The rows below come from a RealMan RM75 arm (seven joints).
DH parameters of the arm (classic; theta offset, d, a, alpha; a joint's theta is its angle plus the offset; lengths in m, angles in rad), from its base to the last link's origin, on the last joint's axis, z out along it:
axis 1: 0 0.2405 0 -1.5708
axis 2: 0 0 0 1.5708
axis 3: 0 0.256 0 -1.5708
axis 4: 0 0 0 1.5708
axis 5: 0 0.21 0 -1.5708
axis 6: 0 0 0 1.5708
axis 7: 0 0.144 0 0
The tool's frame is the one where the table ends.
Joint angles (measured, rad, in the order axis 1, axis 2, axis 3, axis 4, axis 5, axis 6, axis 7), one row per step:
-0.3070, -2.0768, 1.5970, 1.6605, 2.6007, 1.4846, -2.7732
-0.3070, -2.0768, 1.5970, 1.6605, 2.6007, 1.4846, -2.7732
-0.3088, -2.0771, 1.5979, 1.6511, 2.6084, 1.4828, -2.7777
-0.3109, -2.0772, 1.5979, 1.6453, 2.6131, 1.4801, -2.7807
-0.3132, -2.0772, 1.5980, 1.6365, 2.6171, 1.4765, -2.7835
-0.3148, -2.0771, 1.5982, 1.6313, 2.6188, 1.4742, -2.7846
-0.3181, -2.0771, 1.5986, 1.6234, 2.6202, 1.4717, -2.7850
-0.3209, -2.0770, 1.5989, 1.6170, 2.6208, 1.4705, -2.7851
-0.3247, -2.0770, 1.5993, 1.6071, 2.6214, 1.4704, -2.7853
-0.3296, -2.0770, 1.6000, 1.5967, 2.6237, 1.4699, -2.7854
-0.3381, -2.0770, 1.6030, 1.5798, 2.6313, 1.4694, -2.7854
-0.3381, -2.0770, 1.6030, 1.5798, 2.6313, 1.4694, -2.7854
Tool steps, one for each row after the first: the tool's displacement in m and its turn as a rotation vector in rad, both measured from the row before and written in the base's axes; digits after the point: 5 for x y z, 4 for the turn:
0.00000, 0.00000, 0.00000, 0.0000, 0.0000, 0.0000
-0.00221, 0.00047, -0.00072, 0.0012, 0.0068, 0.0091
-0.00103, 0.00074, -0.00029, 0.0026, 0.0035, 0.0042
-0.00153, 0.00074, -0.00065, 0.0015, 0.0033, 0.0059
-0.00076, 0.00046, -0.00043, 0.0005, 0.0016, 0.0026
-0.00077, 0.00066, -0.00081, -0.0012, 0.0019, 0.0025
-0.00060, 0.00044, -0.00067, -0.0019, 0.0015, 0.0021
-0.00112, 0.00031, -0.00111, -0.0044, 0.0024, 0.0048
-0.00105, 0.00059, -0.00108, -0.0040, 0.0041, 0.0037
-0.00185, 0.00098, -0.00182, -0.0069, 0.0110, 0.0044
0.00000, 0.00000, 0.00000, 0.0000, 0.0000, 0.0000

